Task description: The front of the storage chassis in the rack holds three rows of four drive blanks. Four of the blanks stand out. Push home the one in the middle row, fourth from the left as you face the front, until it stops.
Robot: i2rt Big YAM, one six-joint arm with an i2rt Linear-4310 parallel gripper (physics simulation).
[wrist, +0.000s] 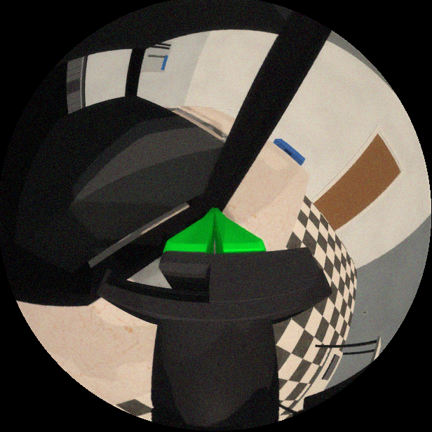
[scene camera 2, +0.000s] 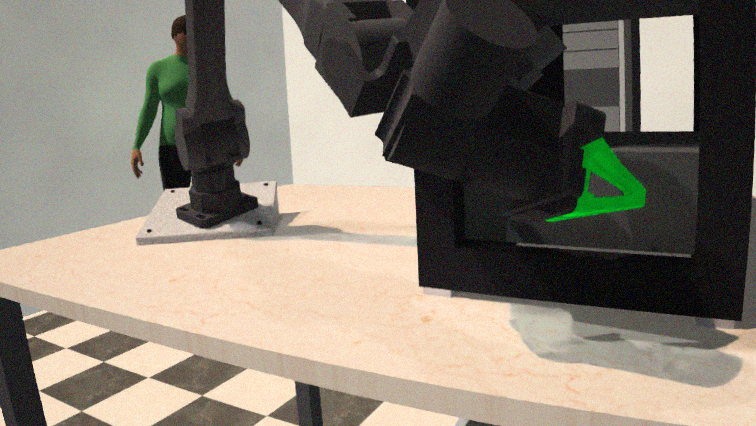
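Where they show: gripper, between the fingertips: (scene camera 2: pixel 643 198); arm's base, origin of its link: (scene camera 2: pixel 218 211).
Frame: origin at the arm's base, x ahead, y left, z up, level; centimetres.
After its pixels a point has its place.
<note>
The black rack (scene camera 2: pixel 722 222) {x 75.5, y -7.1, z 5.5 cm} (wrist: pixel 265 95) stands on the table. The storage chassis (scene camera 2: pixel 669 174) {x 70.8, y -4.1, z 8.7 cm} (wrist: pixel 145 175) shows as a dark grey body inside the rack frame, with a thin light strip along its lower edge. Its front face, the rows and the drive blanks cannot be made out in either view. My gripper (scene camera 2: pixel 641 197) {x 69.8, y -9.9, z 7.4 cm} (wrist: pixel 214 213) is shut and empty, its green fingers pressed together. In the scene view it overlaps the chassis, tilted downward to the right. In the wrist view its tips appear near the lower end of a slanted rack post. Contact cannot be told.
The arm's base plate (scene camera 2: pixel 158 228) {x -2.8, y -10.2, z -1.2 cm} is at the left of the pale table (scene camera 2: pixel 238 296) {x 32.8, y -21.1, z -3.3 cm} (wrist: pixel 65 335). The arm reaches across to the rack. A person in green (scene camera 2: pixel 153 100) stands beyond the table. A blue object (wrist: pixel 292 153) shows past the rack post in the wrist view.
</note>
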